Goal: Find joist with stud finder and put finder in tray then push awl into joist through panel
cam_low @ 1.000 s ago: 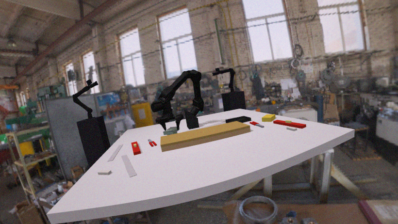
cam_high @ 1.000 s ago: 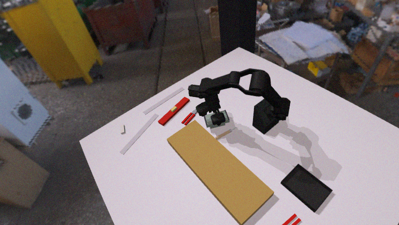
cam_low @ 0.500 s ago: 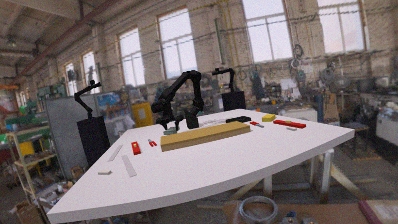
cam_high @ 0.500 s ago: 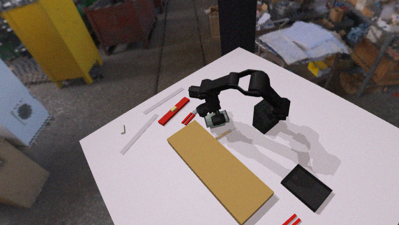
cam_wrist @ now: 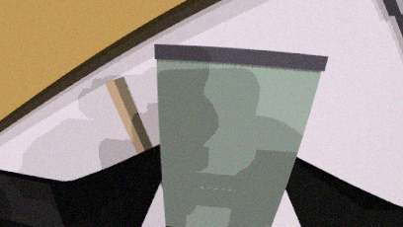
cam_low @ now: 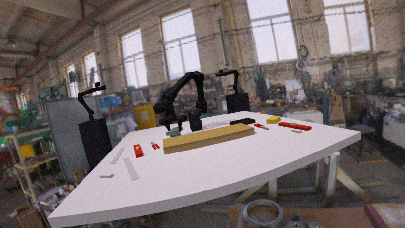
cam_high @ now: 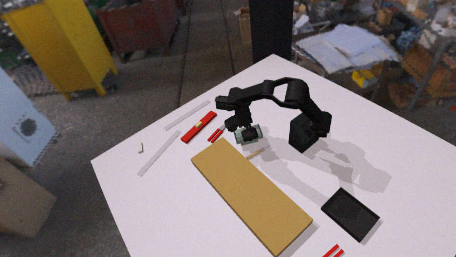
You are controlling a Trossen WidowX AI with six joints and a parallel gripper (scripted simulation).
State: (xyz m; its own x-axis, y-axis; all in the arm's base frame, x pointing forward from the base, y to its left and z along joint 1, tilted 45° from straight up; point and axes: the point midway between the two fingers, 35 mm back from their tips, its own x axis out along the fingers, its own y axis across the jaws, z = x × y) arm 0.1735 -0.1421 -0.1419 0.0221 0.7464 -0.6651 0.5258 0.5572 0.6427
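Right now the awl is 10 mm ahead of my gripper tip, 80 mm to the left of it and 40 mm below it. The rest, counted from my gripper tip: yellow block 170 mm ahead, 680 mm to the left, 40 mm below; stud finder 10 mm behind, 10 mm to the left, 30 mm below; black tray 10 mm ahead, 510 mm to the left, 40 mm below.
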